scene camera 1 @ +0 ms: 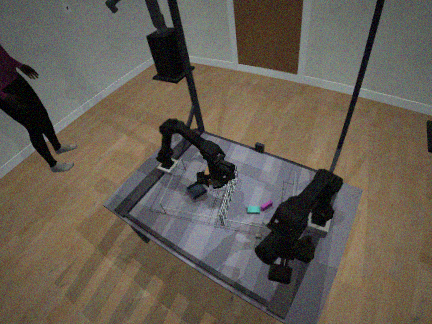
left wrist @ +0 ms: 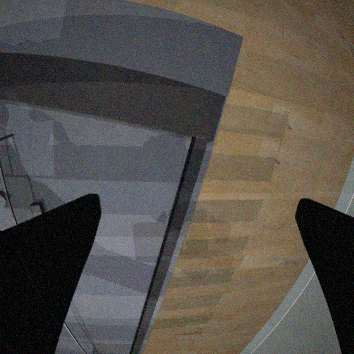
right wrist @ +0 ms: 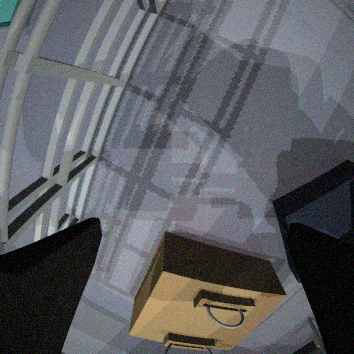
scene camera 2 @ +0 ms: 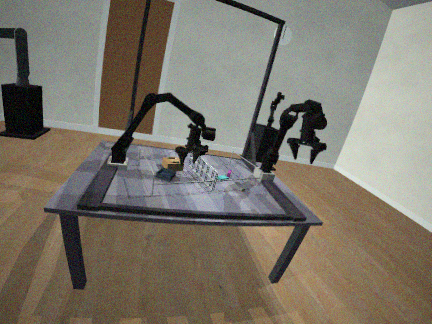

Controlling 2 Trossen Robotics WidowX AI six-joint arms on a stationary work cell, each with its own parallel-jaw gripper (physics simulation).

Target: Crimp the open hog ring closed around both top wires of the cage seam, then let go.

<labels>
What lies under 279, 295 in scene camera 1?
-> A dark raised strip.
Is the left gripper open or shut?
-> Open.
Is the right gripper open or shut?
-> Open.
</labels>
